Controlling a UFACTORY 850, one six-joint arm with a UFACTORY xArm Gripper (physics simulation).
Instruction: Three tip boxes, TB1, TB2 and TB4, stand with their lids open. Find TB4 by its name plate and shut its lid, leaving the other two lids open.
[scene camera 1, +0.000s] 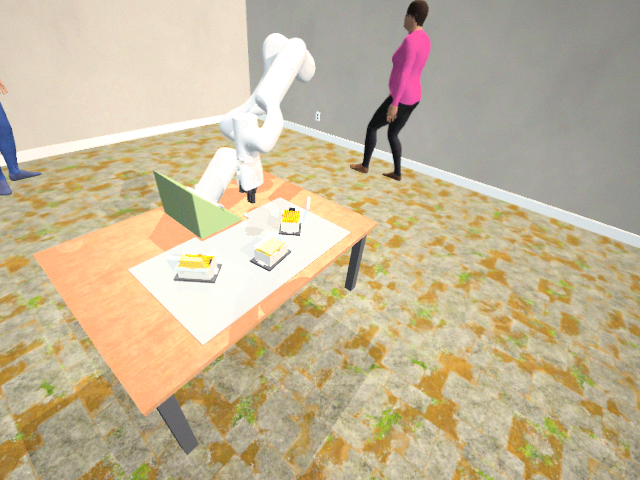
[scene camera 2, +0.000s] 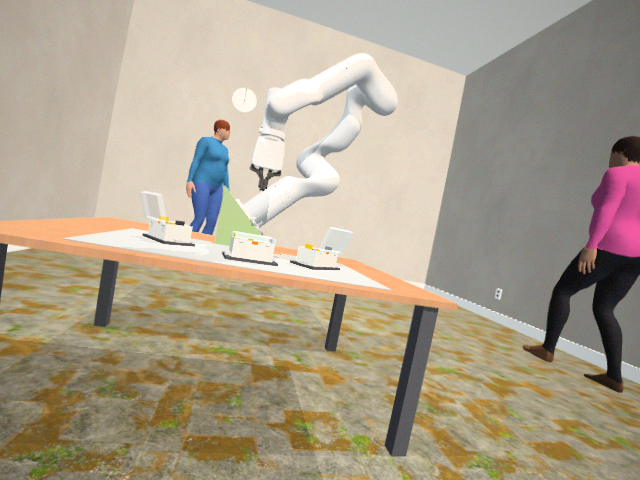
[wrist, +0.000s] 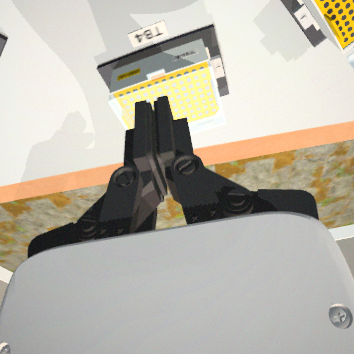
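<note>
TB4 (scene camera 1: 270, 252) (scene camera 2: 252, 249) (wrist: 192, 97) is the middle white box on a dark base. Its name plate (wrist: 146, 34) reads TB4, upside down, in the wrist view. Its clear lid lies over the yellow rack and looks shut; a small gap cannot be ruled out. The left box (scene camera 1: 196, 268) (scene camera 2: 169, 232) has its lid (scene camera 1: 173, 261) (scene camera 2: 153, 205) raised. The right box (scene camera 1: 290, 223) (scene camera 2: 316, 256) has its lid (scene camera 1: 308, 203) (scene camera 2: 337, 240) raised. Their name plates are not readable. My gripper (scene camera 1: 251, 201) (scene camera 2: 263, 188) (wrist: 158, 120) is shut and empty, high above the table and behind TB4.
The boxes stand on a pale grey mat (scene camera 1: 206, 328) (scene camera 2: 361, 277) on the wooden table (scene camera 1: 93, 299) (scene camera 2: 62, 248). A green angled panel (scene camera 1: 180, 206) (scene camera 2: 232, 222) stands behind the mat, near the arm's base. Part of another box (wrist: 342, 17) shows at the wrist view's upper right.
</note>
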